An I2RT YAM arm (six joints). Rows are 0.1 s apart.
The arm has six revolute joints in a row. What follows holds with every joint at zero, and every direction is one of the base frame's. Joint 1 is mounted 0.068 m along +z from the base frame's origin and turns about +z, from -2.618 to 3.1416 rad. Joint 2 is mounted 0.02 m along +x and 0.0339 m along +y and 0.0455 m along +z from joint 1 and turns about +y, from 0 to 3.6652 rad. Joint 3 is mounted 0.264 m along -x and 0.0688 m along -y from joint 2 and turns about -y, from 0 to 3.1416 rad. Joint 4 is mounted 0.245 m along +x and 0.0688 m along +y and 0.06 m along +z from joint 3 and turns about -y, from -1.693 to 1.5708 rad. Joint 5 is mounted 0.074 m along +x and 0.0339 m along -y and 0.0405 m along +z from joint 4 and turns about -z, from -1.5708 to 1.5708 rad. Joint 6 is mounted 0.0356 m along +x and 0.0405 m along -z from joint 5 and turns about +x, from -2.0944 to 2.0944 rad. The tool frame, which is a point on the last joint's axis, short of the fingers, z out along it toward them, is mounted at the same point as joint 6; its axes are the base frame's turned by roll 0, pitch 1.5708 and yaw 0 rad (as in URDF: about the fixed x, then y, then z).
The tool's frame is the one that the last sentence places.
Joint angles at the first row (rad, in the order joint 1, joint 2, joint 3, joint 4, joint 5, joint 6):
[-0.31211 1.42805 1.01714 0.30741 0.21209 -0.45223]
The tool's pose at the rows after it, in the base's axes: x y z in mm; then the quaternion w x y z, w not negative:
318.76, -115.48, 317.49, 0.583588, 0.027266, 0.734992, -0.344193
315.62, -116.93, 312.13, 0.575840, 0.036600, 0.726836, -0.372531
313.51, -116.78, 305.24, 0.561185, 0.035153, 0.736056, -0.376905
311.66, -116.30, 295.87, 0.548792, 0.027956, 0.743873, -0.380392
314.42, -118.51, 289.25, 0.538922, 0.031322, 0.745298, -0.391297
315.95, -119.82, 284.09, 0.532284, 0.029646, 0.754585, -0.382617
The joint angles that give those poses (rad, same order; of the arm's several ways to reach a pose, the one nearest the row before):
[-0.32187 1.43100 0.99828 0.34813 0.24723 -0.47505]
[-0.32349 1.42896 0.96484 0.40205 0.30050 -0.50551]
[-0.32367 1.42595 0.94667 0.38870 0.31427 -0.51563]
[-0.32369 1.42661 0.91922 0.39317 0.31804 -0.53269]
[-0.32482 1.44820 0.91286 0.41518 0.34289 -0.54544]
[-0.32825 1.45937 0.91409 0.39612 0.33081 -0.53520]

